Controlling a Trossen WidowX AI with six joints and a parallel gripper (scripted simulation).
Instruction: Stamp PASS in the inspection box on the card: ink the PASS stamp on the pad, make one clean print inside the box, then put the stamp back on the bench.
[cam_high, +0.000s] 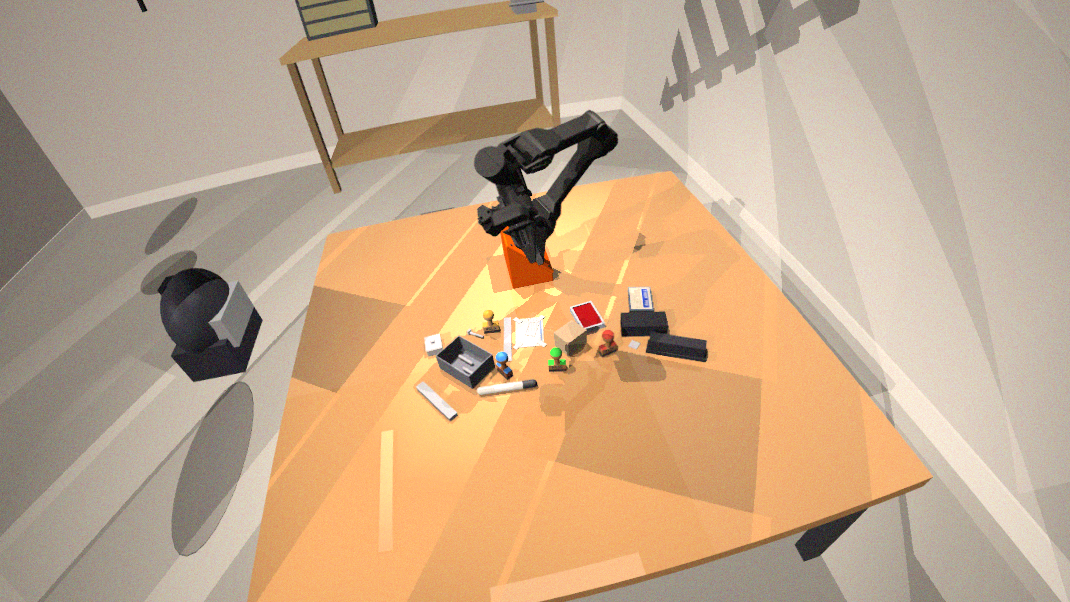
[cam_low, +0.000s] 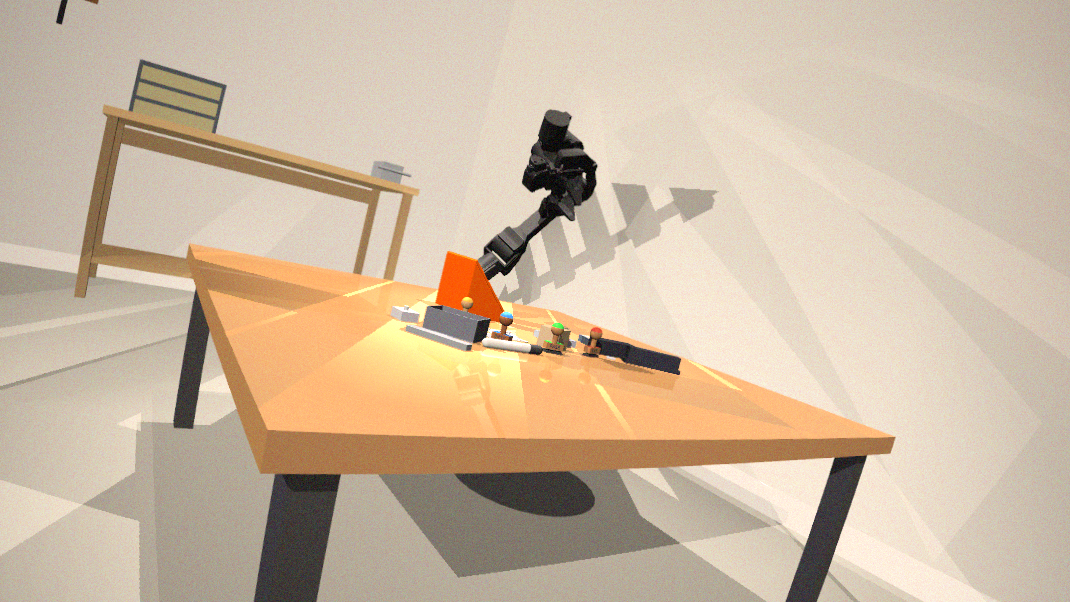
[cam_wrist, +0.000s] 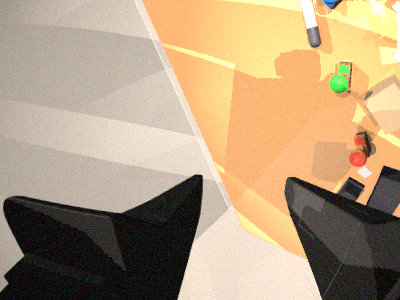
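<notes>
Now: gripper tip 20 mm short of the green-knobbed stamp, 20 mm to the right of it and 280 mm above it. From my gripper tip the other things lie so: tan block (40 mm behind, 70 mm to the left, 280 mm below); then blue-knobbed stamp (20 mm behind, 100 mm to the right, 280 mm below); then marker (30 mm ahead, 90 mm to the right, 290 mm below).
</notes>
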